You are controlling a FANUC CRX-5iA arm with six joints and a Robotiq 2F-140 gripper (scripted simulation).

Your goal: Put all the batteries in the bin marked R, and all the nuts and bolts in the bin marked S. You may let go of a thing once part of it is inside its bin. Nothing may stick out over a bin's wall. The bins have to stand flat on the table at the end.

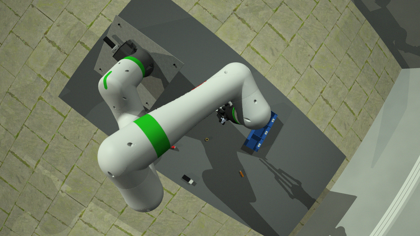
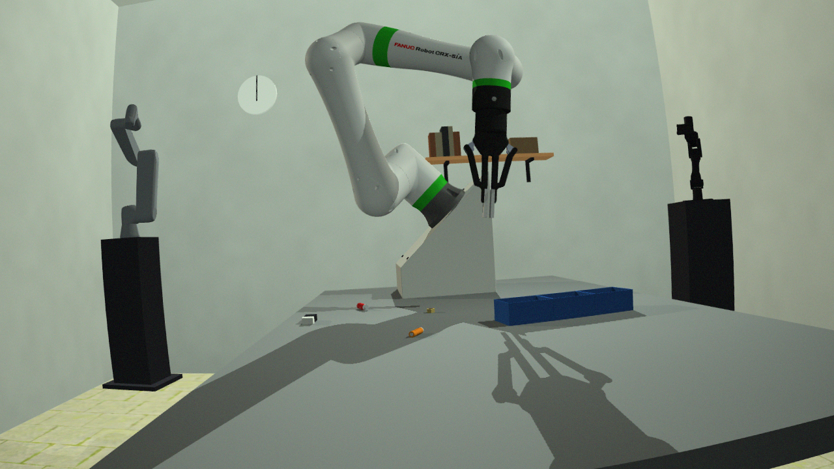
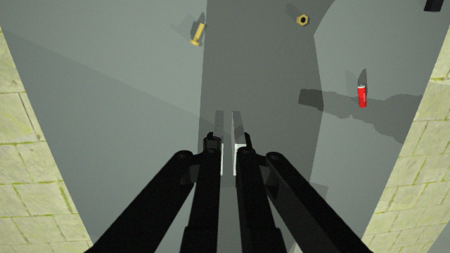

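Right now the blue three-compartment bin is 31 cm ahead of my hand, 21 cm below it and 11 cm to the left of it. Also, from my hand: red battery 31 cm to the right, 22 cm below, 1 cm behind; yellow bolt 22 cm below, 7 cm ahead, 3 cm to the left; brass nut 23 cm below, 14 cm to the right, 11 cm ahead.
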